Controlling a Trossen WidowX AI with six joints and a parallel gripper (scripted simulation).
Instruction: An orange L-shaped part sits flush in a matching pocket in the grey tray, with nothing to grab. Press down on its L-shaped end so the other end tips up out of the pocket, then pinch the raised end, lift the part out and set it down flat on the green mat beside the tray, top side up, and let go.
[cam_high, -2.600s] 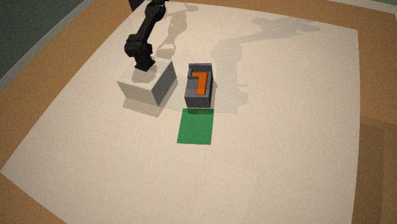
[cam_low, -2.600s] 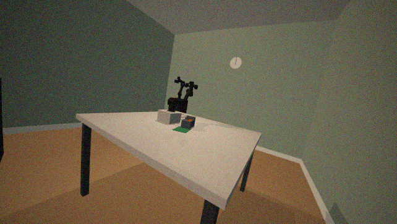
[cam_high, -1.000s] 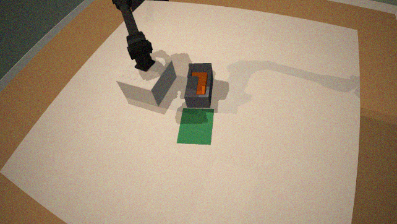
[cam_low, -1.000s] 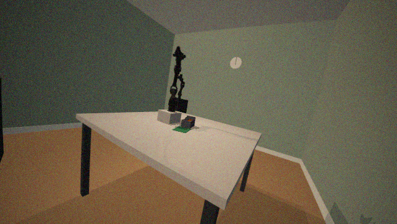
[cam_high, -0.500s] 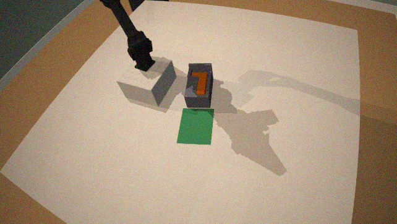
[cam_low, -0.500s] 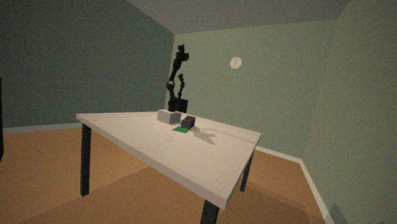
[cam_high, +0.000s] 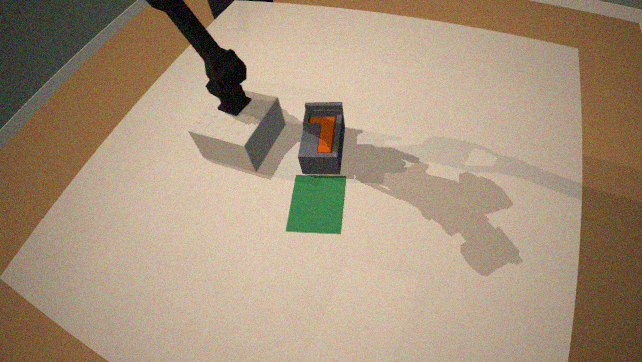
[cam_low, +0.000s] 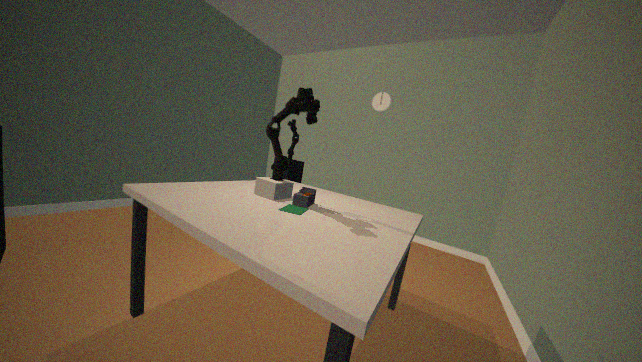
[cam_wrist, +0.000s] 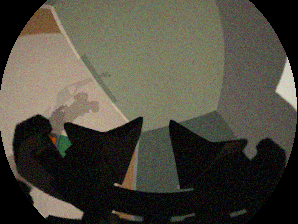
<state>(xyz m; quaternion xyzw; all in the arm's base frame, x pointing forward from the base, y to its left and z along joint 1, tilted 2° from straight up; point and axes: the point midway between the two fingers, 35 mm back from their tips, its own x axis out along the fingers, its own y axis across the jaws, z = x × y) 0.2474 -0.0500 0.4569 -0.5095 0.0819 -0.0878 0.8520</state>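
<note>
The orange L-shaped part is 50 cm below my gripper tip, 9 cm to the left of it and 7 cm behind it. The rest, counted from my gripper tip: green mat (57 cm below, 6 cm to the right).
</note>
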